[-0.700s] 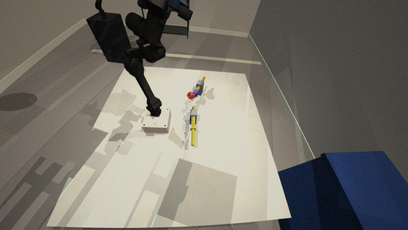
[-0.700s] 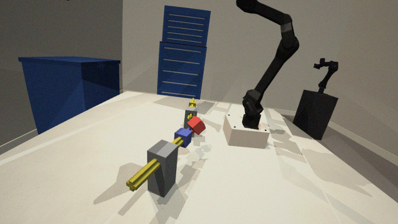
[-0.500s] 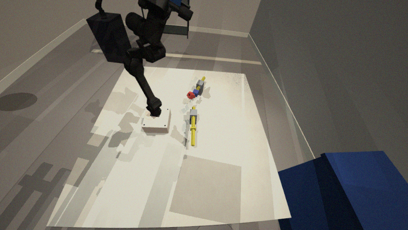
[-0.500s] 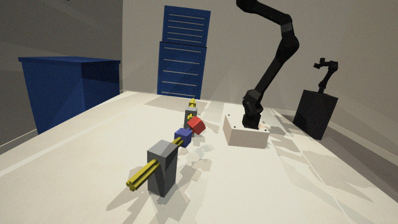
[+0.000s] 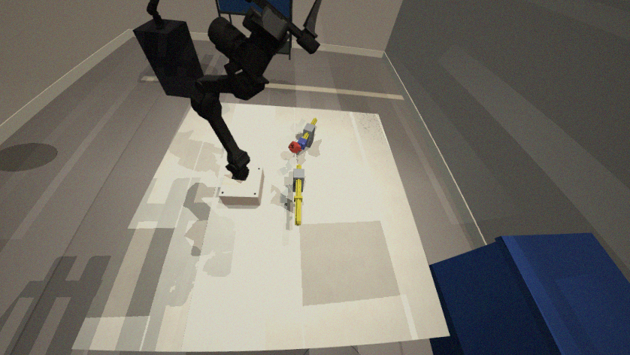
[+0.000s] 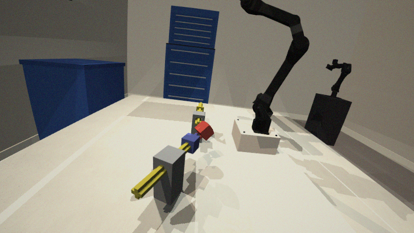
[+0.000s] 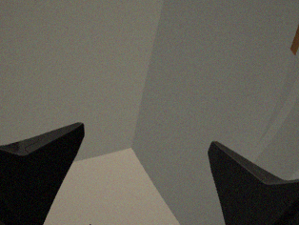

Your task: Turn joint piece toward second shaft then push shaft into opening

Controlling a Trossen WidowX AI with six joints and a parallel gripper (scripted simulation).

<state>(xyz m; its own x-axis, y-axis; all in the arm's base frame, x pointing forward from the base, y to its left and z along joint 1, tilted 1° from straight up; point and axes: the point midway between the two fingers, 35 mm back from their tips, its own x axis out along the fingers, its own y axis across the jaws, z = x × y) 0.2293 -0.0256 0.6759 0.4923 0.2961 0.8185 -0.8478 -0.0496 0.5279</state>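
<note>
My gripper tip is now 670 mm above the red yoke, 190 mm to the right of it and 20 mm past it.
</note>
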